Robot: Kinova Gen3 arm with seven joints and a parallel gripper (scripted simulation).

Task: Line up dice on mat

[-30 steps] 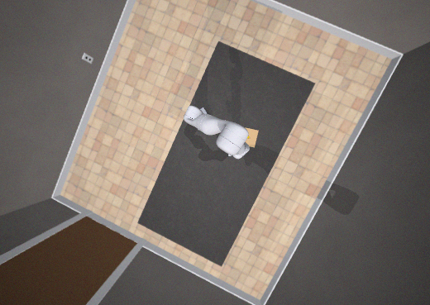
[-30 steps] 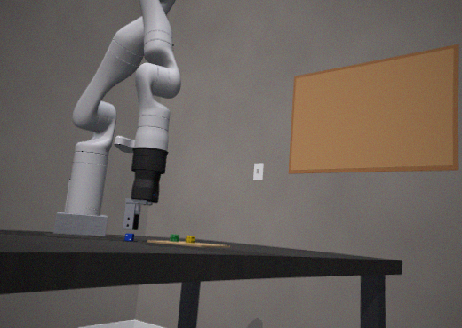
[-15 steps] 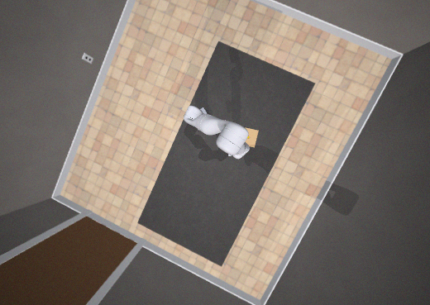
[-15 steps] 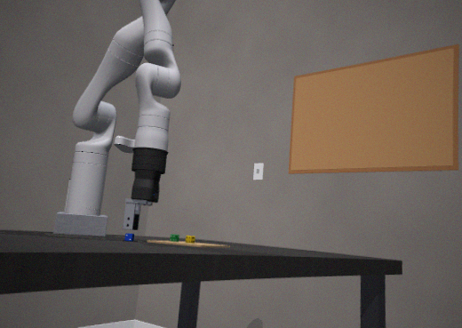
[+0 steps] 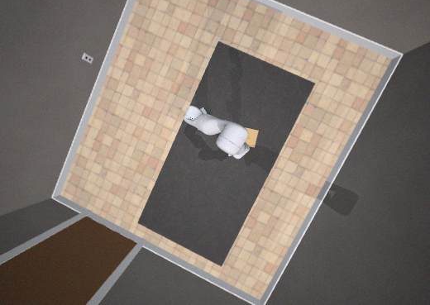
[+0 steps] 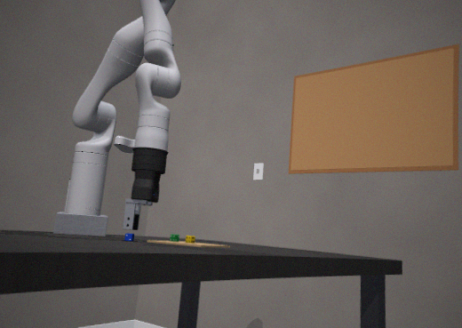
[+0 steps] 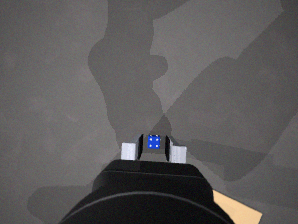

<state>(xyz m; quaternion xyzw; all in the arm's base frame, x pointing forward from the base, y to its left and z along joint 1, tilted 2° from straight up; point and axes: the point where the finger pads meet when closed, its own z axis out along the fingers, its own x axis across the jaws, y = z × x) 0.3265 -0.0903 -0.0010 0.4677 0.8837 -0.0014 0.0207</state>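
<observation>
Right now my hand is 3 cm above the blue die. Also, from my hand: green die: 11 cm to the left, 3 cm below, 2 cm ahead; mat: 12 cm to the left, 7 cm ahead, 4 cm below; yellow die: 12 cm to the left, 7 cm ahead, 3 cm below.
</observation>
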